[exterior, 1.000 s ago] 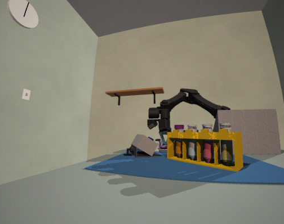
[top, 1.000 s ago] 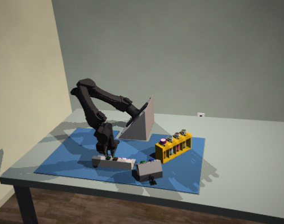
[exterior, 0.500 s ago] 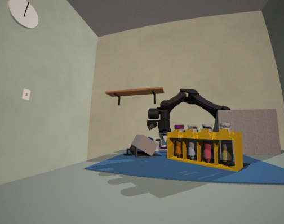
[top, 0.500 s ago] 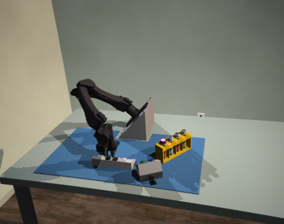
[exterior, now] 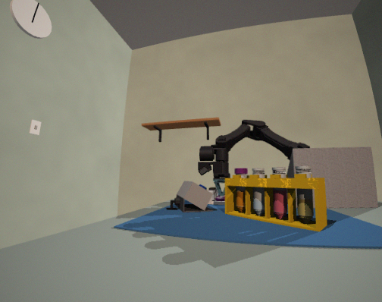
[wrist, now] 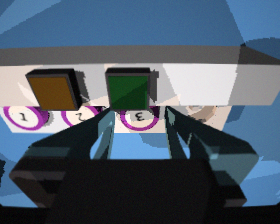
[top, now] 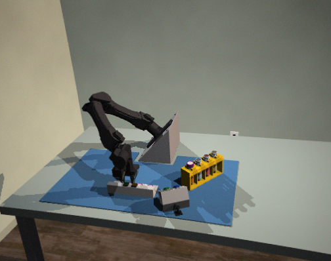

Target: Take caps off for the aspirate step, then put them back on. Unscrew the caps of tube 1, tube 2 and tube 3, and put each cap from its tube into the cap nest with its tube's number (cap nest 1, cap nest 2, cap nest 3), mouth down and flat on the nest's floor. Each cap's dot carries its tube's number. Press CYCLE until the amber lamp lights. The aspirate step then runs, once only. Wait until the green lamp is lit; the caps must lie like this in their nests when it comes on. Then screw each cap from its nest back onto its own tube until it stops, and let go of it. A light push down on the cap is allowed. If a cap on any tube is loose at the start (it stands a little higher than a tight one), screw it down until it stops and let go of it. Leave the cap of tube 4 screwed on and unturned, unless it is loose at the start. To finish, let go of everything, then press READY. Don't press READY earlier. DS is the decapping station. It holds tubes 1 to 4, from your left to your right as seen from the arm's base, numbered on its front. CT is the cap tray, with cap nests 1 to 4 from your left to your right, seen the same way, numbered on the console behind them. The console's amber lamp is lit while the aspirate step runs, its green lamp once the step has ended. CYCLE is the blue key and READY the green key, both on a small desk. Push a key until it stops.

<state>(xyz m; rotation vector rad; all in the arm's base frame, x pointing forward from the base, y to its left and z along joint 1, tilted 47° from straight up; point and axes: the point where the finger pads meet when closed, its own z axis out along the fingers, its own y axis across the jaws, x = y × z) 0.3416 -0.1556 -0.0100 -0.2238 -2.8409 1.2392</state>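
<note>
The green ready key is 190 mm to the left of my hand, 80 mm ahead of it and 40 mm above it. The rest, counted from my hand: blue cycle key 230 mm to the left, 70 mm ahead, 40 mm above; small key desk 210 mm to the left, 90 mm ahead, 30 mm above.
</note>
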